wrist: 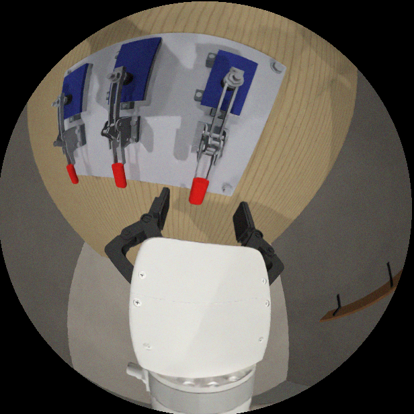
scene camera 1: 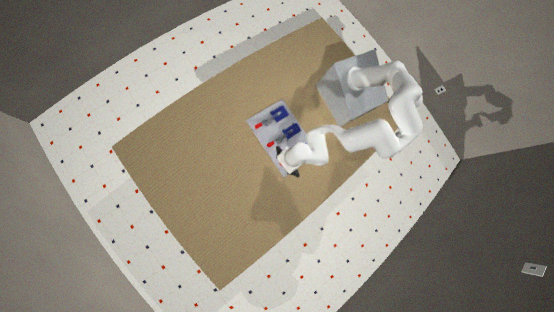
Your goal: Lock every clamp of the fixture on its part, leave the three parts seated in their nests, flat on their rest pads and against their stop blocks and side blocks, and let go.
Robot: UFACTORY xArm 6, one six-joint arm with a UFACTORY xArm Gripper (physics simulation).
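Where they show: gripper, fingertip midpoint: (scene camera 1: 283, 164); arm's base, link origin: (scene camera 1: 356, 78).
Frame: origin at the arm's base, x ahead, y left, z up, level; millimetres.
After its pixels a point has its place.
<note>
The pale fixture plate (scene camera 1: 265, 134) {x 517, y 1, z -198 mm} (wrist: 170, 167) carries three blue parts, left (scene camera 1: 284, 110) {x 366, y -58, z -177 mm} (wrist: 75, 82), middle (scene camera 1: 297, 128) {x 356, y 58, z -182 mm} (wrist: 142, 60) and right (wrist: 212, 90) in the wrist view. Metal clamp arms reach over all three; their red handles, left (scene camera 1: 258, 125) {x 535, y -50, z -157 mm} (wrist: 72, 174), middle (scene camera 1: 270, 144) {x 532, y 61, z -162 mm} (wrist: 119, 175) and right (wrist: 199, 191), point away from the parts. Grey blocks stand beside the parts. Pad contact and full locking cannot be told. My gripper (scene camera 1: 287, 162) {x 532, y 180, z -147 mm} (wrist: 204, 202) is open and empty, near the right handle's end, which appears between the fingertips in the wrist view.
The plate lies on the wooden table top (scene camera 1: 190, 165) {x 919, y -53, z -213 mm} (wrist: 320, 100). A grey box-like block (scene camera 1: 330, 100) {x 108, y 16, z -154 mm} stands by the arm's base. The arm hangs over the fixture's lower end in the scene view and hides the right part. A brown shelf (wrist: 365, 301) shows far right in the wrist view.
</note>
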